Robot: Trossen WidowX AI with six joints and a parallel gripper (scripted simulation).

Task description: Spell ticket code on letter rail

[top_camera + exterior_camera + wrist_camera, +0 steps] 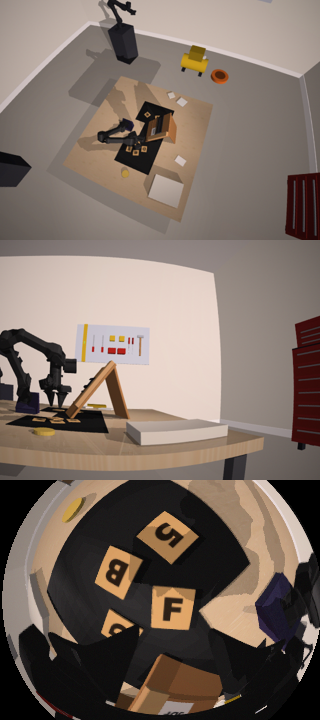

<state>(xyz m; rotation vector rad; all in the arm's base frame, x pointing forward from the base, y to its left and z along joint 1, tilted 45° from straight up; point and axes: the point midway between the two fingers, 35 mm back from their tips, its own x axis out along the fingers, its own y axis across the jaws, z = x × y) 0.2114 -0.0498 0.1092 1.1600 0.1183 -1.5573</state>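
Right now my gripper tip is 100 mm short of the white ticket, 180 mm to the right of it and 50 mm below it. From my gripper tip the other things lie so: black mat: 10 mm behind, 140 mm to the left, 50 mm below; then white slab: 470 mm ahead, 250 mm to the right, 40 mm below.
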